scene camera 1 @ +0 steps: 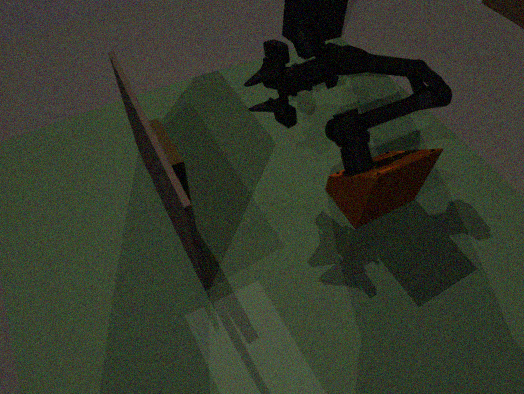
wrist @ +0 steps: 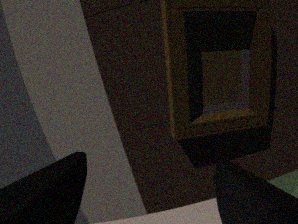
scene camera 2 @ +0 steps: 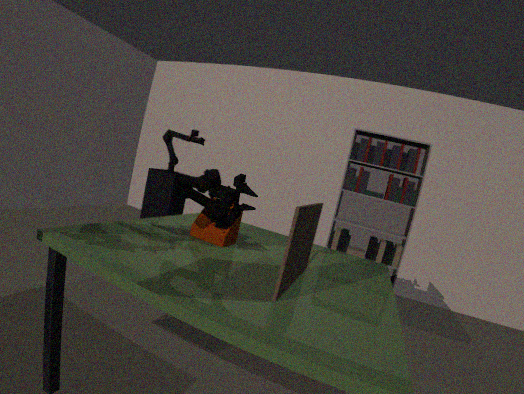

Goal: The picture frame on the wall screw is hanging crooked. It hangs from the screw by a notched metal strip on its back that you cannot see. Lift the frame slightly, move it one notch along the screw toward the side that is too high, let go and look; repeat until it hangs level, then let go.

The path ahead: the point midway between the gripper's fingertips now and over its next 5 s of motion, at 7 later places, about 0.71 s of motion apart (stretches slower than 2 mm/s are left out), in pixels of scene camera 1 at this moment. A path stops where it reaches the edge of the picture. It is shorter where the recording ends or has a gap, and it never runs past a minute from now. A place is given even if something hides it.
My gripper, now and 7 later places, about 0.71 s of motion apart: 247, 98; 227, 108; 214, 124; 182, 137; 173, 141; 163, 144; 163, 143; 162, 141
